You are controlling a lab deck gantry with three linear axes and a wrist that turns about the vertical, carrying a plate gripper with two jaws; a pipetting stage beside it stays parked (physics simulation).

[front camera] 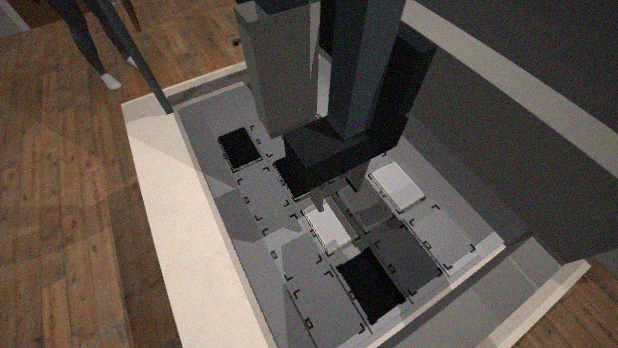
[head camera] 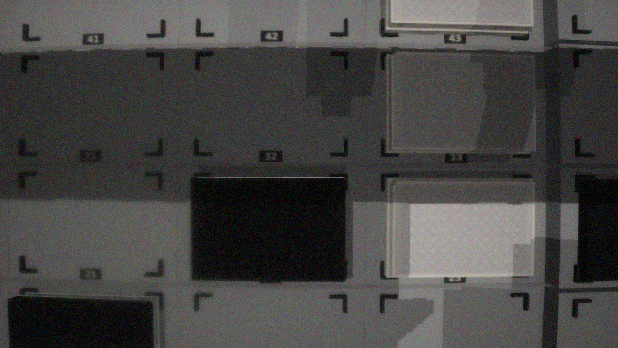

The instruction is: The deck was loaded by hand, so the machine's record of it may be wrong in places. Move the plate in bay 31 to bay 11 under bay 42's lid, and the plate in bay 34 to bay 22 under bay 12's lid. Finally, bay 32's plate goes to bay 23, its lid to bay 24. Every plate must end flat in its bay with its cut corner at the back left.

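Places are measured from the robot's base along level axes (x ahead, y left, z up), in millimetres.
Where they show: gripper, fingertip midpoint: [front camera: 335,194]; robot's base at its link origin: [front camera: 218,141].
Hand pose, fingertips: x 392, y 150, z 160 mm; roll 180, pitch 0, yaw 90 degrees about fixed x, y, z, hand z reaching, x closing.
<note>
Each offset is from my fingertips to the top centre of the thing.
My gripper [front camera: 339,199] is raised over the deck, its two jaws apart with no plate between them. A pale plate {146 mm down, 0 mm ahead, 0 mm left} [front camera: 328,226] [head camera: 460,240] lies uncovered and flat in bay 23. A black lid {138 mm down, 164 mm ahead, 0 mm left} [front camera: 371,285] [head camera: 600,227] lies in bay 24, cut off by the head view's right edge. Another black lid {144 mm down, 164 mm back, 0 mm left} [front camera: 292,177] [head camera: 270,227] covers bay 22, with a thin pale edge showing. A third black lid {144 mm down, 328 mm back, 107 mm right} [front camera: 240,149] [head camera: 82,322] is at bay 11, with a pale edge beside it. Bays 31 and 32 hold no plate. The cut corners are too faint to tell.
A grey, shadowed plate {146 mm down, 0 mm ahead, 107 mm left} [front camera: 367,206] [head camera: 435,102] lies in bay 33. A white plate {146 mm down, 0 mm ahead, 214 mm left} [front camera: 397,186] [head camera: 460,12] lies in bay 43. The parked pipetting stage [front camera: 285,70] stands beside the gripper. A pale deck wall [front camera: 165,200] runs along the left.
</note>
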